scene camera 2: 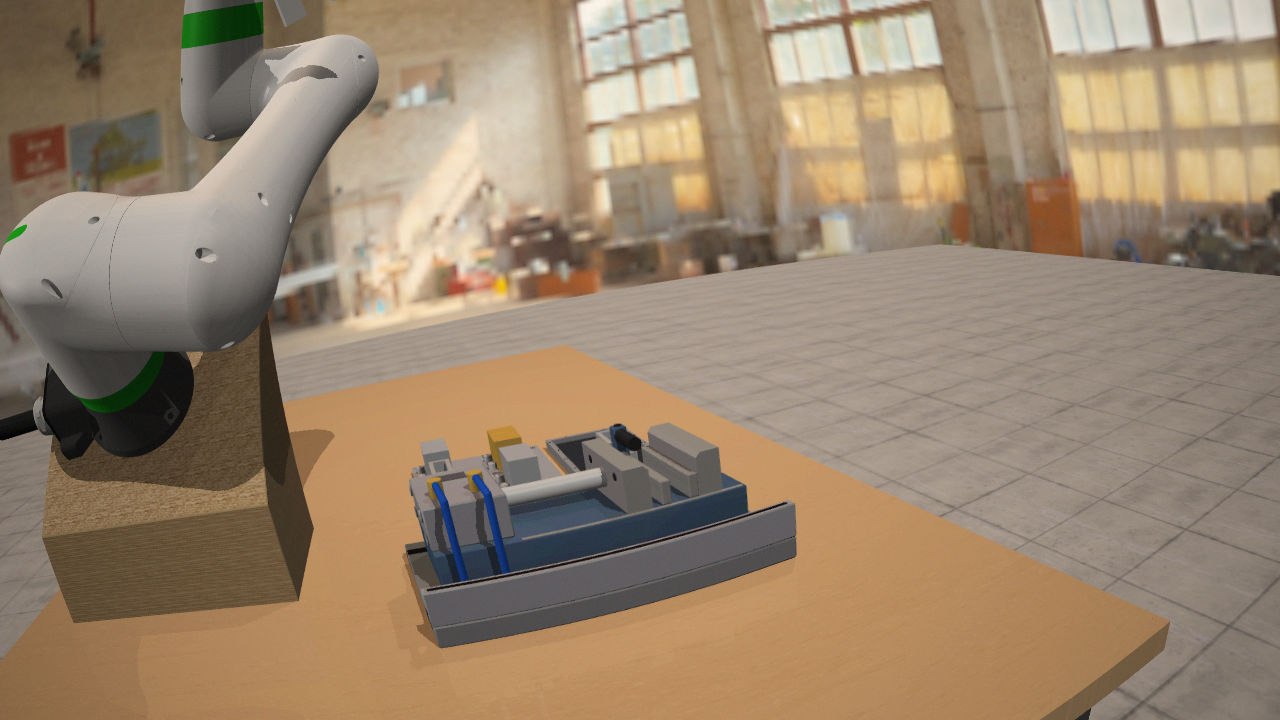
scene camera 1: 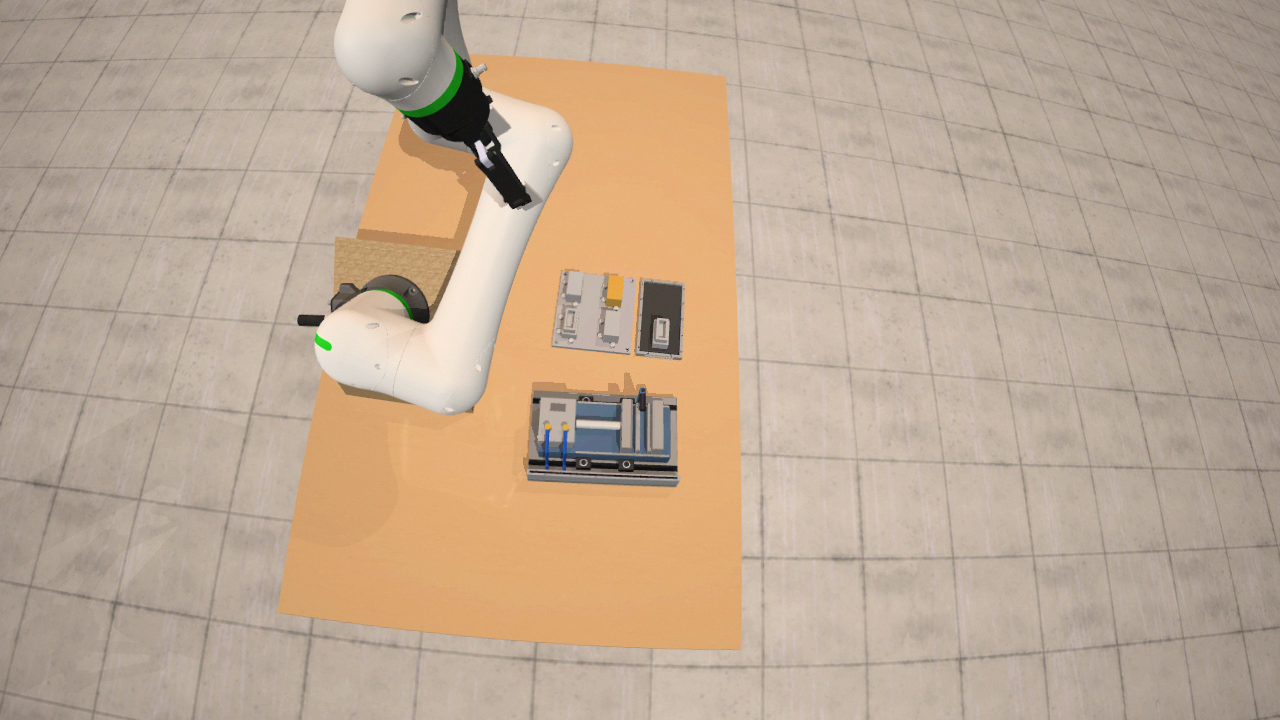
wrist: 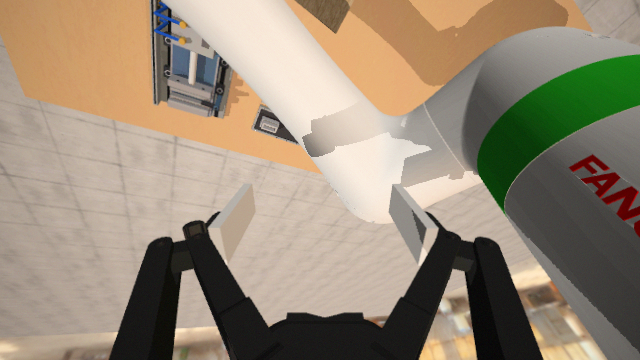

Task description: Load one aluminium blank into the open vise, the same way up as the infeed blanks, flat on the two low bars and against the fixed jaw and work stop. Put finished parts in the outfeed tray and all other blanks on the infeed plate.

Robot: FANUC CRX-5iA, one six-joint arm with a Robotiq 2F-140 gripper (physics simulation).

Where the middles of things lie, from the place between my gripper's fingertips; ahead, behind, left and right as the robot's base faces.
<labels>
Right now the infeed plate (scene camera 1: 591, 309) is 570 mm below my hand, 140 mm ahead of it and 80 mm to the left of it. Round my hand: dark outfeed tray (scene camera 1: 661, 299) (570 mm below, 290 mm ahead, 80 mm to the left); brass blank (scene camera 2: 505, 436) (550 mm below, 180 mm ahead, 130 mm to the left).
</labels>
